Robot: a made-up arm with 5 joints. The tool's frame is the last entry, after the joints. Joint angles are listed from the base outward. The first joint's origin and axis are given. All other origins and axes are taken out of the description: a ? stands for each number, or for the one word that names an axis. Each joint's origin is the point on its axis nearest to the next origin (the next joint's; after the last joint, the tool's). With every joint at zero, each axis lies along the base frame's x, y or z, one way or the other. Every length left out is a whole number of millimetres.
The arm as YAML. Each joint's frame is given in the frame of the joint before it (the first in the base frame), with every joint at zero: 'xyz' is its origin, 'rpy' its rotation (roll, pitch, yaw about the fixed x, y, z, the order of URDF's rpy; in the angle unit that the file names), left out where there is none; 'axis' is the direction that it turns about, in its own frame. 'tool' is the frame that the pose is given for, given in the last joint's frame.
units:
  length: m
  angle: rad
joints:
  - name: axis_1
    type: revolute
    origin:
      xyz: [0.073, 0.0, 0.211]
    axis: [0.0, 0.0, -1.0]
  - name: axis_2
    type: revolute
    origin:
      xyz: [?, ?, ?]
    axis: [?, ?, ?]
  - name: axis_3
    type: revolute
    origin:
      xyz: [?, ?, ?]
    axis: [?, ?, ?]
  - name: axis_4
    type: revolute
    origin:
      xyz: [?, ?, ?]
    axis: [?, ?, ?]
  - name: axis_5
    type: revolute
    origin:
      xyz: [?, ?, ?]
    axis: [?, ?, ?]
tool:
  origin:
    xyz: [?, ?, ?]
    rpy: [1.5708, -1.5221, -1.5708]
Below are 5 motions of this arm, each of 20 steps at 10 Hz.
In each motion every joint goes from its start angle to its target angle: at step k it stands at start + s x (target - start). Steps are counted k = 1, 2, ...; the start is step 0. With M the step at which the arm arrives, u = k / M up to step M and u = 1 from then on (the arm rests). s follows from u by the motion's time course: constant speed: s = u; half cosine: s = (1 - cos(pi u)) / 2; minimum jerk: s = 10 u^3 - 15 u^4 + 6 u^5.
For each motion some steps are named. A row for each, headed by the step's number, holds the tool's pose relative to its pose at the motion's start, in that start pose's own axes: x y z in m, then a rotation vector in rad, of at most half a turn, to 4 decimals.
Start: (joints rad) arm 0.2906 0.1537 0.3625 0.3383 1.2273
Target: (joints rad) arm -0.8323 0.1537 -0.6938 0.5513 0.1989
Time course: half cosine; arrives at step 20
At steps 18, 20:
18: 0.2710 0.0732 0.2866 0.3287 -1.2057 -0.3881
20: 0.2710 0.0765 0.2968 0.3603 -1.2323 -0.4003

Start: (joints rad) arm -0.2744 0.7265 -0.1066 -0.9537 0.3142
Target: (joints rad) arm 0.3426 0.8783 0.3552 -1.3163 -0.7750
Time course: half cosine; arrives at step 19
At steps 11, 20:
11: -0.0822 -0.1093 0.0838 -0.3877 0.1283 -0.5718
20: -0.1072 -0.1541 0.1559 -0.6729 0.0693 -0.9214

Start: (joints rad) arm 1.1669 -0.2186 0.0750 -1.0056 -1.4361
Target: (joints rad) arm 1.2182 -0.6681 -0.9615 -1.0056 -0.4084
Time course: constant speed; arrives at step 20
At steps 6, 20:
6: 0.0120 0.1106 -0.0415 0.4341 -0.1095 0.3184
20: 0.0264 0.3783 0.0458 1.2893 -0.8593 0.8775

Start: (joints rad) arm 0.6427 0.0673 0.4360 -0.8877 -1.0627
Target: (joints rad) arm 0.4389 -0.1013 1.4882 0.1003 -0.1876
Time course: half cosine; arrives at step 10
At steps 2, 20:
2: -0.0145 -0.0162 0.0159 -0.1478 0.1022 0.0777
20: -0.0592 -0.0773 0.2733 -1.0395 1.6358 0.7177

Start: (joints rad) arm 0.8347 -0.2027 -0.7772 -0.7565 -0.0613
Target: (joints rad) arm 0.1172 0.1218 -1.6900 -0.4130 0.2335
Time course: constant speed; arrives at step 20
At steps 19, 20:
19: 0.0787 0.0380 -0.0288 -0.1943 -0.2150 -0.3781
20: 0.0834 0.0370 -0.0282 -0.2101 -0.2234 -0.3972

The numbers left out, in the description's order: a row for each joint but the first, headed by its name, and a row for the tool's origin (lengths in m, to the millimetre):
axis_2: xyz 0.023 0.007 0.0, axis 0.0 1.0 0.0
axis_3: xyz 0.038 0.0 0.151, axis 0.0 1.0 0.0
axis_4: xyz 0.192 0.0 0.007, axis 0.0 1.0 0.0
axis_5: xyz 0.07 0.0 0.0, axis -1.0 0.0 0.0
tool: xyz 0.0 0.0 0.0

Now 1 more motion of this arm.
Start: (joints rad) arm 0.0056 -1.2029 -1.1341 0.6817 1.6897
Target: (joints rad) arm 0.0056 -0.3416 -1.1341 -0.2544 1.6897
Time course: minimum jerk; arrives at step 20
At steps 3, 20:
3: 0.0004 0.0055 -0.0056 -0.0020 0.0001 0.0000
20: 0.0187 0.2655 -0.1008 -0.0746 0.0052 0.0000

